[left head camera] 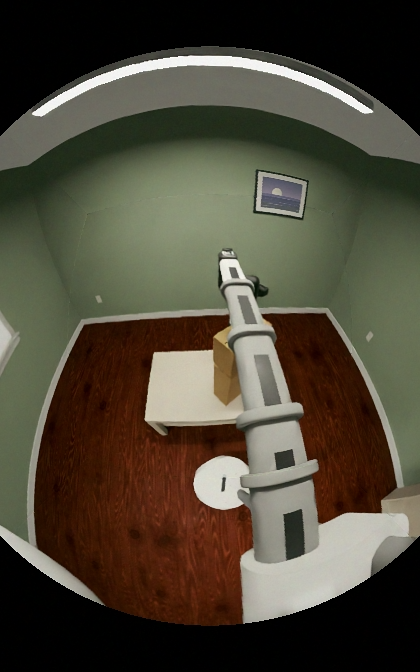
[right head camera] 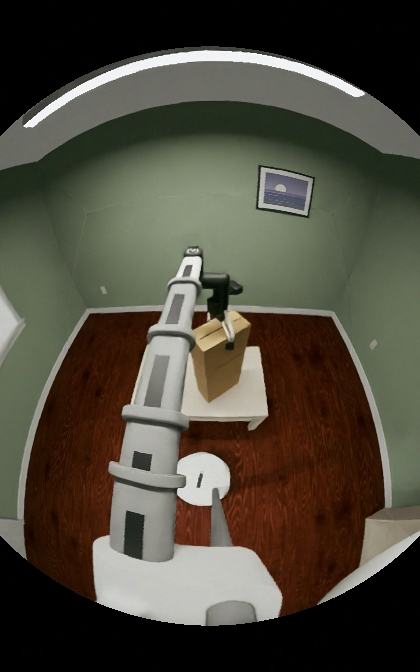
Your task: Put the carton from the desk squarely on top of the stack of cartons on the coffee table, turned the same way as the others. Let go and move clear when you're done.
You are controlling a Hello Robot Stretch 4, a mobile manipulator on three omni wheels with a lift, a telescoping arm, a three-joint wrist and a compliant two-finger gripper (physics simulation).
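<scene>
The upper tan carton [left head camera: 223, 350] [right head camera: 220, 357] is directly above a lower tan carton [left head camera: 226, 387] [right head camera: 222, 384] on the white coffee table [left head camera: 180, 385] [right head camera: 256, 387]. Their sides look nearly in line and turned the same way, with a thin seam and no clear gap between them. My gripper [right head camera: 220, 330] points down over the upper carton and is shut on it, one pale finger with a dark tip against its near side. The far finger is mostly hidden. In the left head view my arm hides the fingers and the cartons' right part.
My telescoping arm [left head camera: 259, 370] [right head camera: 162, 370] reaches out over the table. A white round disc [left head camera: 212, 485] [right head camera: 212, 467] with a dark slot is on the near side of the table. A beige block-like piece [left head camera: 402, 506] [right head camera: 385, 535] is at the lower right. A framed picture [left head camera: 281, 195] [right head camera: 285, 191] hangs on the far wall.
</scene>
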